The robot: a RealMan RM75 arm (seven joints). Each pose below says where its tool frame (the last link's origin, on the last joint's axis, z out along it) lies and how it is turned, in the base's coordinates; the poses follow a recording.
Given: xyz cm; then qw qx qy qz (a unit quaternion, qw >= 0).
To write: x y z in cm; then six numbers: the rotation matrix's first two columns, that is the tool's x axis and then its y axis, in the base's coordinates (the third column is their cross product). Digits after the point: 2 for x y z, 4 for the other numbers.
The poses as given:
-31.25, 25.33, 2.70, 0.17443, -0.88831, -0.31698, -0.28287
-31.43, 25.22, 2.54, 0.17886, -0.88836, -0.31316, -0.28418
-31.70, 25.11, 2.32, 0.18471, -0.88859, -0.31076, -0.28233
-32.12, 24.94, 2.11, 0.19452, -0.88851, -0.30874, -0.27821
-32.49, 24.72, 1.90, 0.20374, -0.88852, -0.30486, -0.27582
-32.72, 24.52, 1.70, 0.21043, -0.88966, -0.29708, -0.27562
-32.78, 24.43, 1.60, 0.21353, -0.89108, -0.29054, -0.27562
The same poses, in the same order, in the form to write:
-31.25, 25.33, 2.70, 0.6390, 0.4645, 0.6131, 0.6618, -0.7382, -0.1306
-31.43, 25.22, 2.54, 0.6423, 0.4547, 0.6169, 0.6581, -0.7399, -0.1398
-31.70, 25.11, 2.32, 0.6474, 0.4480, 0.6166, 0.6566, -0.7386, -0.1528
-32.12, 24.94, 2.11, 0.6546, 0.4404, 0.6145, 0.6569, -0.7337, -0.1739
-32.49, 24.72, 1.90, 0.6620, 0.4294, 0.6144, 0.6541, -0.7311, -0.1939
-32.72, 24.52, 1.70, 0.6716, 0.4126, 0.6154, 0.6446, -0.7349, -0.2107
-32.78, 24.43, 1.60, 0.6792, 0.4001, 0.6153, 0.6355, -0.7400, -0.2204

